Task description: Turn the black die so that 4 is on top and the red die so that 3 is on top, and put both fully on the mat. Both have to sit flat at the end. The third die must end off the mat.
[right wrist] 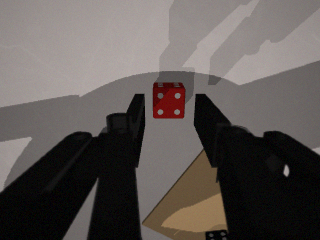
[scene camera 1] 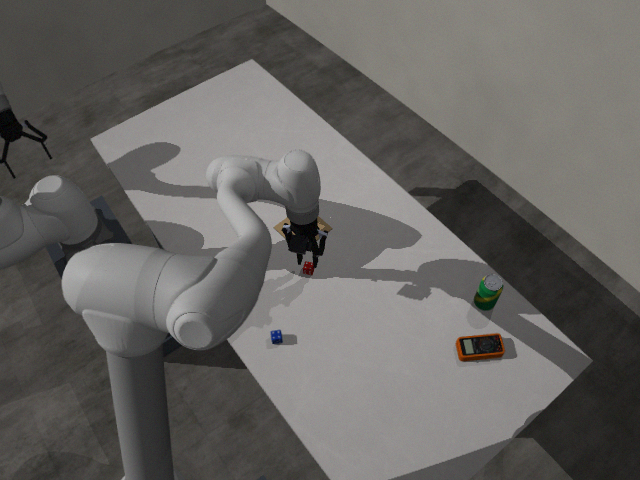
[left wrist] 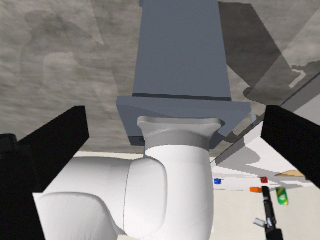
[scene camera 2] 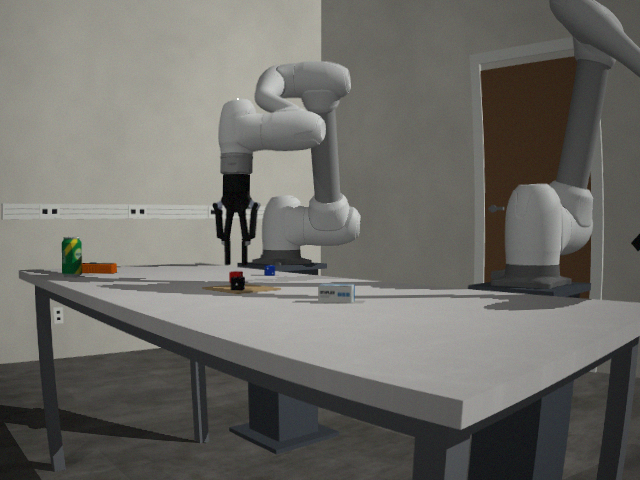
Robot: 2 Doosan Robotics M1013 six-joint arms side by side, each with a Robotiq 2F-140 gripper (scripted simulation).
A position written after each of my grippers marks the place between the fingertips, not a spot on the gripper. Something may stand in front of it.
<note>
In view: my left gripper [left wrist: 174, 121], my right gripper [scene camera 2: 236, 264] and a red die [right wrist: 168, 97].
My right gripper shows as well in the right wrist view [right wrist: 169, 109] and in scene camera 1 [scene camera 1: 308, 262].
</note>
